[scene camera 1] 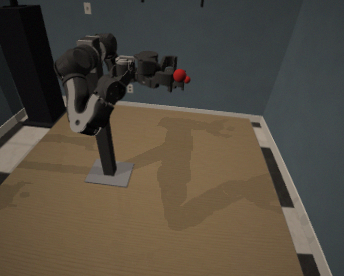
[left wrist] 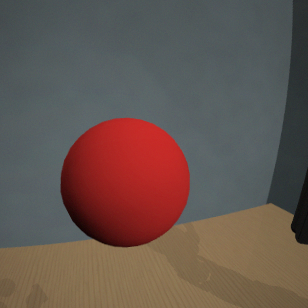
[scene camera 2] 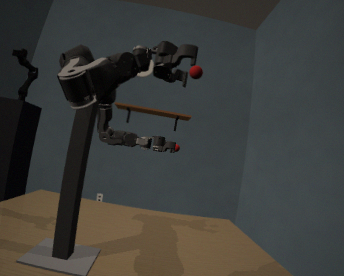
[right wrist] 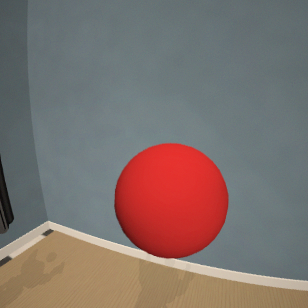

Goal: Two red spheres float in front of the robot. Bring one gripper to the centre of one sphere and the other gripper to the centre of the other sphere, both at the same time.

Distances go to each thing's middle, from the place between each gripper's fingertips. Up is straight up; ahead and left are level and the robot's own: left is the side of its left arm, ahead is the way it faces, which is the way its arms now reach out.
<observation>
My right hand is 720 mm above the grey base plate (scene camera 1: 123, 172), 350 mm past it and 200 mm to the right of it.
Right now the grey base plate is 500 mm below my left hand, 380 mm behind it and 280 mm to the right of it.
</observation>
